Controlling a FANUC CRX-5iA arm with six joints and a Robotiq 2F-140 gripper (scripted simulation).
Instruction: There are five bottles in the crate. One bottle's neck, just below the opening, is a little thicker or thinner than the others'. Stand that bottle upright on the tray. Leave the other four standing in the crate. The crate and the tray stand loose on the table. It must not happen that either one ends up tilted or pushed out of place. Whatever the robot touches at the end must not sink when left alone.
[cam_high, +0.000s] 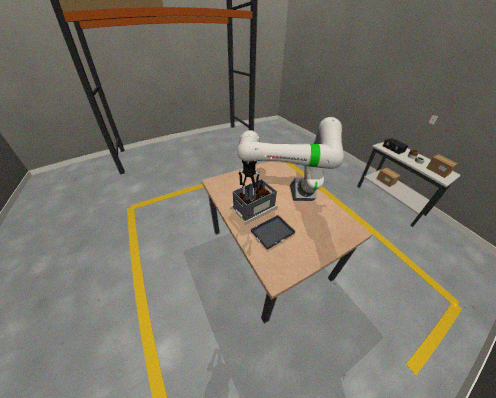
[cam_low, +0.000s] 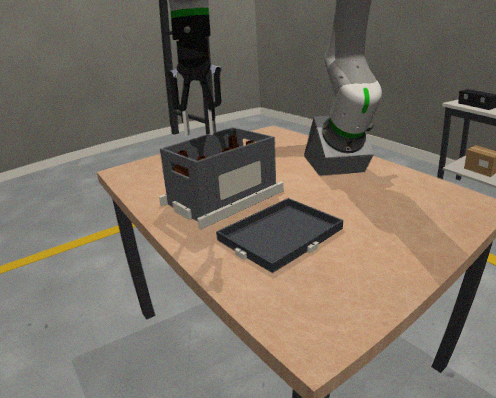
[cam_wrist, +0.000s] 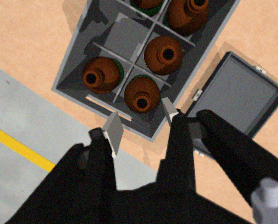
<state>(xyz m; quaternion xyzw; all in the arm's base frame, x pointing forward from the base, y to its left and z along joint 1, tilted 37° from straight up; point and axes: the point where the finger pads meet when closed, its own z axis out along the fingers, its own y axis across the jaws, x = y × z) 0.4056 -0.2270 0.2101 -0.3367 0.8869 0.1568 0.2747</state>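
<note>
The dark grey crate is 17 cm below my hand, 9 cm behind it and 5 cm to the right of it. Also, from my hand: dark tray 24 cm below, 22 cm to the left, 6 cm behind; bottle 17 cm below, 17 cm behind, 10 cm to the right.
</note>
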